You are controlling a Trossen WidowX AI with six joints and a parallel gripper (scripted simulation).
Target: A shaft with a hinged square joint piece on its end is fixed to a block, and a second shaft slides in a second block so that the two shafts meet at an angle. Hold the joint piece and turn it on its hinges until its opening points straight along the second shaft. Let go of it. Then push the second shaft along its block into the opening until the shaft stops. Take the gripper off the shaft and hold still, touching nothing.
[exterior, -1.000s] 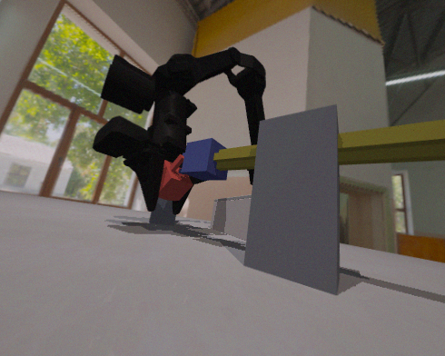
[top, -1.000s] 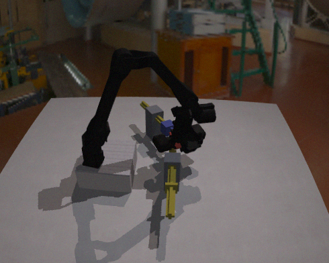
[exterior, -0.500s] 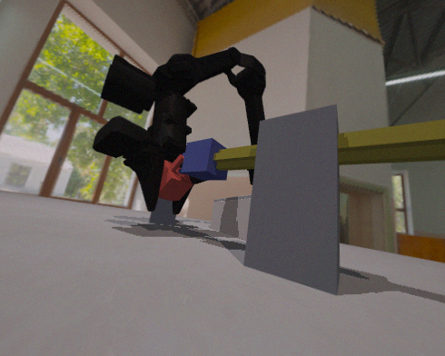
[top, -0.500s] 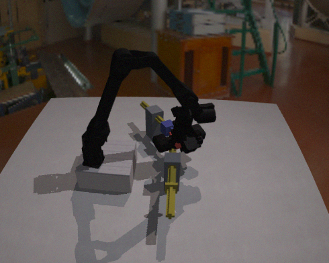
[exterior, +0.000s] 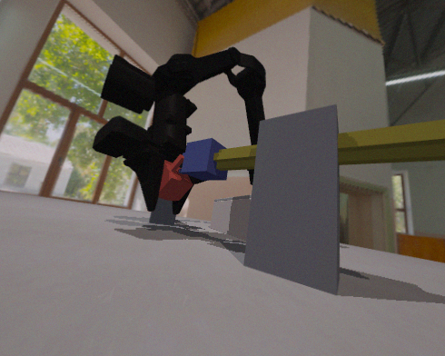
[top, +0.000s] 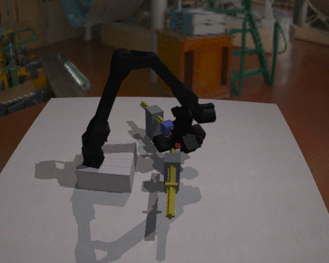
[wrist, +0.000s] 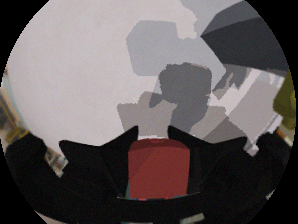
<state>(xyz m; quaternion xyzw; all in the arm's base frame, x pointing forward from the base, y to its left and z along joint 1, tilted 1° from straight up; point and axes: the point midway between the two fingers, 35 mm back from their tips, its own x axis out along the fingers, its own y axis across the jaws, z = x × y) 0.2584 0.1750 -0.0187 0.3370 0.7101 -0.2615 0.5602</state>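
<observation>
Now: the red square joint piece 50 mm above my gripper tip.
</observation>
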